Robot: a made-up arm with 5 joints. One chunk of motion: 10 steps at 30 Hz.
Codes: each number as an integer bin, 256 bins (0 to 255) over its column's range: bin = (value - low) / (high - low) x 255, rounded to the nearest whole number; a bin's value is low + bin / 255 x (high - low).
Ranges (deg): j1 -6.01..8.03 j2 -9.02..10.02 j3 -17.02..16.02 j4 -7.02..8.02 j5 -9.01..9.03
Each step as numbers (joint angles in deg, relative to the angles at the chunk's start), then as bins.
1 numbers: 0.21 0.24 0.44 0.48 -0.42
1 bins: 113 124 135 127 121
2 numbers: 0.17 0.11 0.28 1.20 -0.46
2 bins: 112 122 134 139 121
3 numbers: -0.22 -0.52 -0.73 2.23 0.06
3 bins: 105 114 126 157 128
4 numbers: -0.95 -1.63 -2.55 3.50 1.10
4 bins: 92 99 112 178 143
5 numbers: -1.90 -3.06 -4.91 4.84 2.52
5 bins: 75 80 93 201 163
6 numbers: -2.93 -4.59 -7.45 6.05 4.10
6 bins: 56 59 74 222 185
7 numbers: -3.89 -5.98 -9.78 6.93 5.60
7 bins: 39 41 56 237 207
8 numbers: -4.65 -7.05 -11.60 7.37 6.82
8 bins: 25 26 42 244 224
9 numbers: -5.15 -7.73 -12.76 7.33 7.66
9 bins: 16 17 33 243 236
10 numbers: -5.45 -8.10 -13.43 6.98 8.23
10 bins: 10 12 28 237 244
